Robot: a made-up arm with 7 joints. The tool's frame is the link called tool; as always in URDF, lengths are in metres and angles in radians. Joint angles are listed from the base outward.
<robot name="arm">
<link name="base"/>
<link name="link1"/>
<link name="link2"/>
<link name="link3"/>
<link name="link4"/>
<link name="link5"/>
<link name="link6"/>
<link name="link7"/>
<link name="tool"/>
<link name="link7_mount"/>
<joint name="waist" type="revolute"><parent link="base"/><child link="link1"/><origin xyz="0 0 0" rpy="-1.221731 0 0"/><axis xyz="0 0 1"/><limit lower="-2.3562" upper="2.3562"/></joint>
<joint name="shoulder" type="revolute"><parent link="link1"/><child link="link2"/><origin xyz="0 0 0" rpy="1.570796 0 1.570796"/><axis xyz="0 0 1"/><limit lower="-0.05" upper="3.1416"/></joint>
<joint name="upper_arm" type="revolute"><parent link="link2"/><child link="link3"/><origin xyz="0 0 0" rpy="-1.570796 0 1.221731"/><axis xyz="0 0 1"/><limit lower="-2.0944" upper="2.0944"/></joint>
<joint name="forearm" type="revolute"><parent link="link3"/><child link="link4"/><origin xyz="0 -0.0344 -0.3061" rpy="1.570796 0 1.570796"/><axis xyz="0 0 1"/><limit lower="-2.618" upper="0.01"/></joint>
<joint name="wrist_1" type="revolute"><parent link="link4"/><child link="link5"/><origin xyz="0.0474 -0.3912 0" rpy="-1.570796 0 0"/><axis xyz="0 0 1"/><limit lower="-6.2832" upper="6.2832"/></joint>
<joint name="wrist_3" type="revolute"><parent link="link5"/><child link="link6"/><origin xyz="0 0 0" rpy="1.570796 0 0"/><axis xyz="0 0 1"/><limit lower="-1.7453" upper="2.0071"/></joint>
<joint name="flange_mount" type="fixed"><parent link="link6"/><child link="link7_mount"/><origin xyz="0 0 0"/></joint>
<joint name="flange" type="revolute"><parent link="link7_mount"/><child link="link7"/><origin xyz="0 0 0" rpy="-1.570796 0 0"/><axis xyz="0 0 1"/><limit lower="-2.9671" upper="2.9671"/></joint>
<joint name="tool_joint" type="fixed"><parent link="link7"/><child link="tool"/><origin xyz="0 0 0" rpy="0 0 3.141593"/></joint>
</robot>
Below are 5 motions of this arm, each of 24 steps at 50 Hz.
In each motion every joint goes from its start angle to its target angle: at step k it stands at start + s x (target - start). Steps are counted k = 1, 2, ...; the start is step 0. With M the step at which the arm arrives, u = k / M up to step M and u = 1 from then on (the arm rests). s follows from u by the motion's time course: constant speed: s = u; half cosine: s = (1 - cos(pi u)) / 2; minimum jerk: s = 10 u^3 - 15 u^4 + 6 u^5.
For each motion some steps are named. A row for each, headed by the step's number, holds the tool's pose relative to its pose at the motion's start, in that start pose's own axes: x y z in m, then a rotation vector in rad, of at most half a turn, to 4 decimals.
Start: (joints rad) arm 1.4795 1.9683 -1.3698 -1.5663 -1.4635 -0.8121 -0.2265
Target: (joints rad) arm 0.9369 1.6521 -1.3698 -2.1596 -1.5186 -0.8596 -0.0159
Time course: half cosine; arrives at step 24
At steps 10, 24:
10: -0.0924 0.1266 0.0352 0.1925 0.1914 -0.1937
24: -0.1407 0.3432 0.1743 0.4112 0.4670 -0.6263

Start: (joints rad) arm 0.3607 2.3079 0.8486 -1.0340 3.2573 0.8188 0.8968
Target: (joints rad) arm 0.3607 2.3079 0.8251 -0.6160 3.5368 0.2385 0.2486
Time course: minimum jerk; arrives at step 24
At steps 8, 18, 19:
8: 0.0101 -0.0164 0.0287 -0.1845 -0.1084 -0.1008
18: 0.0304 -0.0561 0.1324 -0.6661 -0.6221 -0.3775
19: 0.0310 -0.0576 0.1386 -0.6869 -0.6574 -0.3891

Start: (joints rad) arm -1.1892 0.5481 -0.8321 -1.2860 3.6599 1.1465 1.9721
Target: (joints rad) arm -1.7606 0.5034 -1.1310 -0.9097 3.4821 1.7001 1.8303
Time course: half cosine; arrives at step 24
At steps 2, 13, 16, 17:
2: -0.0014 -0.0006 -0.0025 0.0048 -0.0127 -0.0054
13: -0.0474 -0.0053 -0.0893 0.1631 -0.4370 -0.1656
16: -0.0633 0.0002 -0.1224 0.2173 -0.5857 -0.2126
17: -0.0680 0.0026 -0.1326 0.2331 -0.6299 -0.2256

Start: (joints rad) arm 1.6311 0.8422 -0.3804 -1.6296 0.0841 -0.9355 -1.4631
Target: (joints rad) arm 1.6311 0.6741 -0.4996 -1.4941 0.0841 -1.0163 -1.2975
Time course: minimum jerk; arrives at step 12
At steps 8, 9, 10, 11, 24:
8: 0.0799 -0.0292 0.0106 0.0128 0.0482 0.2727
9: 0.0911 -0.0321 0.0112 0.0157 0.0537 0.3094
10: 0.0984 -0.0339 0.0116 0.0176 0.0570 0.3328
11: 0.1017 -0.0347 0.0117 0.0186 0.0584 0.3433
24: 0.1022 -0.0348 0.0117 0.0187 0.0587 0.3450

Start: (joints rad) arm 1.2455 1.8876 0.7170 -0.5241 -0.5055 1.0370 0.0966
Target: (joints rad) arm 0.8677 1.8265 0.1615 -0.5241 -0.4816 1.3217 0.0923
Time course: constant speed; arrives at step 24
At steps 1, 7, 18, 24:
1: -0.0001 -0.0030 0.0007 0.0019 0.0101 -0.0072
7: -0.0005 -0.0209 0.0058 0.0142 0.0685 -0.0496
18: 0.0011 -0.0537 0.0195 0.0425 0.1661 -0.1240
24: 0.0032 -0.0708 0.0293 0.0619 0.2142 -0.1618

